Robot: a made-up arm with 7 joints. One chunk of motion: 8 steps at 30 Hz.
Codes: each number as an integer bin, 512 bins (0 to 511) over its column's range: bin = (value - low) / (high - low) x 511, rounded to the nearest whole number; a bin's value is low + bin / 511 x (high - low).
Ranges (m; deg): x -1.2..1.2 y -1.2..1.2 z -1.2..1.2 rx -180..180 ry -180..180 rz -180..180
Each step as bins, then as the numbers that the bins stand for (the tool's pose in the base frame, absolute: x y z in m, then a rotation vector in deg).
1 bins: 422 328 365 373 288 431
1 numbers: 0.7820 0.3405 0.5143 82.78 22.90 123.64
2 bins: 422 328 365 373 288 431
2 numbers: 0.7820 0.3405 0.5143 82.78 22.90 123.64
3 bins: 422 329 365 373 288 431
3 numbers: 0.7820 0.3452 0.5143 82.78 22.90 123.64
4 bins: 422 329 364 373 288 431
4 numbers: 0.7820 0.3452 0.5096 82.78 22.90 123.64
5 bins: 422 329 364 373 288 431
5 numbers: 0.7820 0.3452 0.5096 82.78 22.90 123.64
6 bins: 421 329 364 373 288 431
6 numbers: 0.7773 0.3452 0.5096 82.78 22.90 123.64
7 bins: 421 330 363 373 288 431
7 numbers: 0.7773 0.3499 0.5049 82.78 22.90 123.64
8 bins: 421 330 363 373 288 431
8 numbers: 0.7773 0.3499 0.5049 82.78 22.90 123.64
